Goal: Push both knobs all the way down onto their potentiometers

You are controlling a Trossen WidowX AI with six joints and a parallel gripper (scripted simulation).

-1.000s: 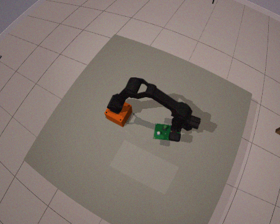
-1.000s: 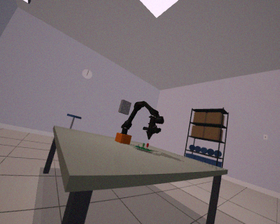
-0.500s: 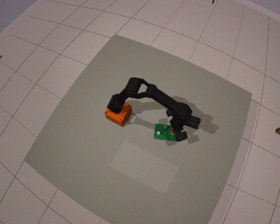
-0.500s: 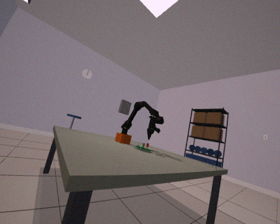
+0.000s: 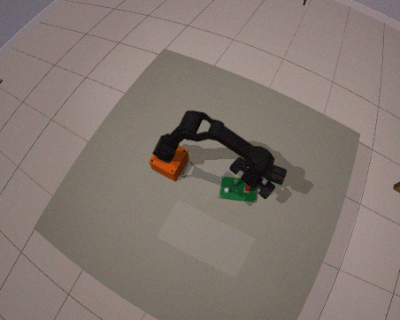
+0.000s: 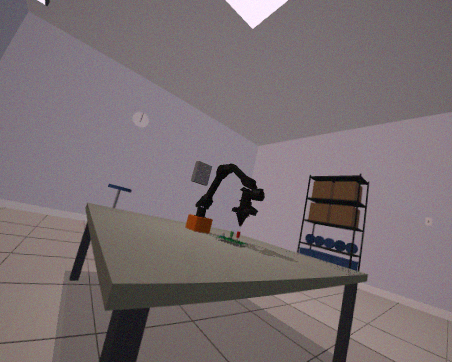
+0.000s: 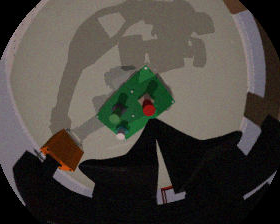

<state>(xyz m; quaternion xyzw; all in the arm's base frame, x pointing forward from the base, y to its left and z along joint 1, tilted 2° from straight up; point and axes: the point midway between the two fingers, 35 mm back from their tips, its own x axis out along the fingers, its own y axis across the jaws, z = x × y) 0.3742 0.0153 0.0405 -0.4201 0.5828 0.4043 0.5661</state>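
My gripper tip is now 5 cm above the red knob. Also, from my gripper tip: green round knob: 6 cm below, 6 cm behind, 1 cm to the left.
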